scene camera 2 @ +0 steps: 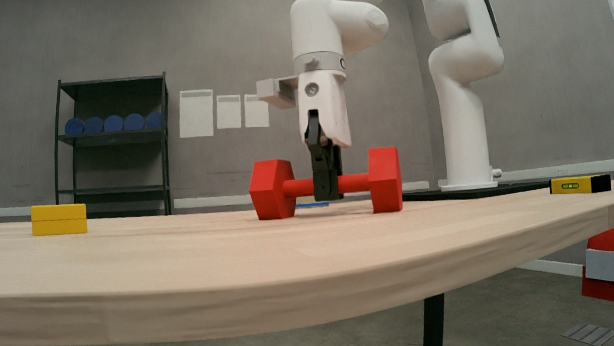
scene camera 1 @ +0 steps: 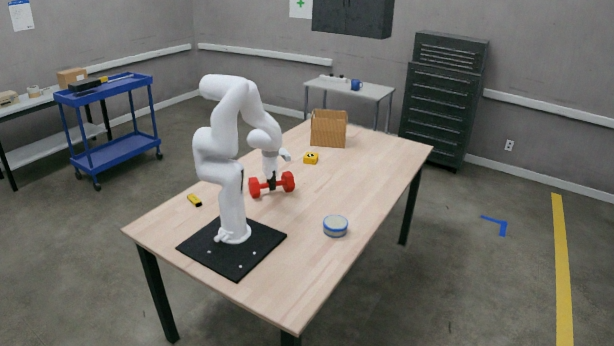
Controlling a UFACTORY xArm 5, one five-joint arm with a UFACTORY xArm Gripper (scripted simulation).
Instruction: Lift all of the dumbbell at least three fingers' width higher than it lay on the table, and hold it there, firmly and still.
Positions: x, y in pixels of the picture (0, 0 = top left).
Labels:
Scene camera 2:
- red dumbbell: 273, 184
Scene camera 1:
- cardboard box: 330, 132

